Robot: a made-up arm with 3 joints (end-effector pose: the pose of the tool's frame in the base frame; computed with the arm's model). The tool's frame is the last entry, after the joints. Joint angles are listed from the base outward.
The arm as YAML. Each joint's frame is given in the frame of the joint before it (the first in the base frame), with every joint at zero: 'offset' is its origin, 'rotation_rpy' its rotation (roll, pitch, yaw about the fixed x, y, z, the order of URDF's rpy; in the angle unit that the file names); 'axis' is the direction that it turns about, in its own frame. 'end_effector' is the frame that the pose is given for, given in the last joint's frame.
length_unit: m
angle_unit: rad
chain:
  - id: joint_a
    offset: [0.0, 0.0, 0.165]
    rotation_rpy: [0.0, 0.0, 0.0]
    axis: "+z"
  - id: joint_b
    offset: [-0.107, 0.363, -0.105]
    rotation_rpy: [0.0, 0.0, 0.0]
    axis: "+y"
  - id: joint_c
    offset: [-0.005, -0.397, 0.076]
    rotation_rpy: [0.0, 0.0, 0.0]
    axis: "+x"
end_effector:
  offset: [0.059, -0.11, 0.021]
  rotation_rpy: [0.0, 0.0, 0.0]
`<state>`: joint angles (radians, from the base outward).
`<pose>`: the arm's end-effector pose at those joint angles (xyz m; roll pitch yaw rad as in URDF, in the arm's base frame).
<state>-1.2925 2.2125 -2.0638</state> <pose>0.0327 0.0185 -0.0808 1.0778 0.9291 1.8491</pose>
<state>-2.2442 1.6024 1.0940</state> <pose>-0.0053 0.1587 0.0064 -2.0476 1.5392 0.8974</pose>
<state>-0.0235 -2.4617 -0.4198</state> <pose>-0.2399 -0.1203 -0.0149 2.7218 -0.6799 3.1181</pose>
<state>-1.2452 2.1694 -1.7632</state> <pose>0.0108 -0.0082 -0.0860 1.3784 0.9722 1.8964</pose>
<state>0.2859 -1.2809 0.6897</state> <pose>-0.0710 -0.1587 0.1181 0.6897 -1.2809 0.2859</pose>
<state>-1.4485 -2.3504 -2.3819</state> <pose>0.0302 0.2476 0.0024 0.7597 -0.7912 1.6931</pose>
